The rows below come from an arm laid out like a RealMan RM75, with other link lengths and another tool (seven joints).
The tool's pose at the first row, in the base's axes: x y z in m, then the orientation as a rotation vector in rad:
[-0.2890 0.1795 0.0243 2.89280 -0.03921 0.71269]
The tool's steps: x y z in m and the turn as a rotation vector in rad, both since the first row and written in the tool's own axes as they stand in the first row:
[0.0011 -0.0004 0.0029 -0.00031 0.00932 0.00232]
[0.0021 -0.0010 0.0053 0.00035 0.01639 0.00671]
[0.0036 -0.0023 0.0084 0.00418 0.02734 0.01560]
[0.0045 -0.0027 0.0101 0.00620 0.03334 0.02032]
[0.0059 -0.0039 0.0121 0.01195 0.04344 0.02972]
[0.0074 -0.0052 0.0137 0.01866 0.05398 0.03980]
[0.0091 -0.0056 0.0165 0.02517 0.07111 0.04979]
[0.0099 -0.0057 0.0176 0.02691 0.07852 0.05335]
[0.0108 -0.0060 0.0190 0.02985 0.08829 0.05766]
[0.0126 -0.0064 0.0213 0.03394 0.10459 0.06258]
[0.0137 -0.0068 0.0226 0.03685 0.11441 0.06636]
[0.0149 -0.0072 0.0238 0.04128 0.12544 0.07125]
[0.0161 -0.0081 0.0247 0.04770 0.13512 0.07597]
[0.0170 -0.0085 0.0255 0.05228 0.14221 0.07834]
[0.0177 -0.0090 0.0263 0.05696 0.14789 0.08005]
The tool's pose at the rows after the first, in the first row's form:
[-0.2867 0.1794 0.0222 2.88948 -0.04155 0.72647]
[-0.2846 0.1797 0.0205 2.88824 -0.04683 0.73756]
[-0.2818 0.1804 0.0183 2.88925 -0.05710 0.75577]
[-0.2802 0.1806 0.0172 2.88964 -0.06254 0.76572]
[-0.2780 0.1815 0.0159 2.89268 -0.07306 0.78329]
[-0.2758 0.1825 0.0150 2.89642 -0.08424 0.80190]
[-0.2730 0.1825 0.0133 2.89705 -0.09459 0.83002]
[-0.2718 0.1824 0.0127 2.89610 -0.09832 0.84180]
[-0.2703 0.1825 0.0118 2.89533 -0.10247 0.85743]
[-0.2676 0.1825 0.0106 2.89275 -0.10633 0.88291]
[-0.2660 0.1827 0.0099 2.89162 -0.10972 0.89854]
[-0.2644 0.1829 0.0093 2.89144 -0.11409 0.91654]
[-0.2629 0.1837 0.0090 2.89363 -0.11774 0.93315]
[-0.2617 0.1840 0.0086 2.89492 -0.11885 0.94512]
[-0.2607 0.1843 0.0082 2.89683 -0.11913 0.95498]

